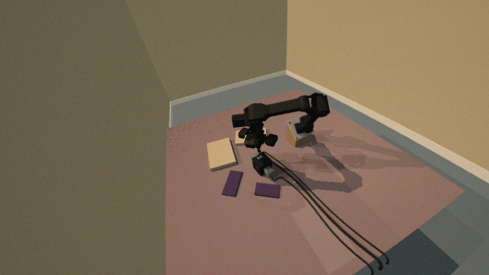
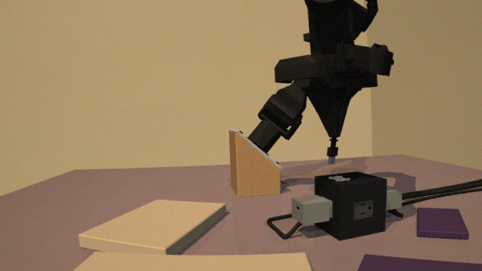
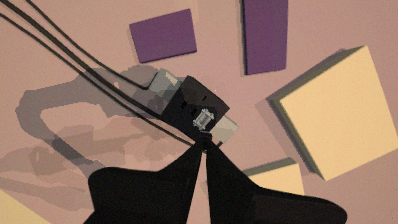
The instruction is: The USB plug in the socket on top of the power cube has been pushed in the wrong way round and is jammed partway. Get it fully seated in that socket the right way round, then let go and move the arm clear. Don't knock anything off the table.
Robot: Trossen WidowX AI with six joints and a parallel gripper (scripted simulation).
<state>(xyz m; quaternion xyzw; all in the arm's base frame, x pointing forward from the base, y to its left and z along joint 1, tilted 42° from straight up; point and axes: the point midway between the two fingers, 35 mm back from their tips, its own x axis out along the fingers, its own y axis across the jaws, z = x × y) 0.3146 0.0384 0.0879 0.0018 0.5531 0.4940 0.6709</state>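
The small USB plug lies 20 mm below my gripper tip. From my gripper tip the other things lie so: pale USB socket: 70 mm below, 10 mm to the left.
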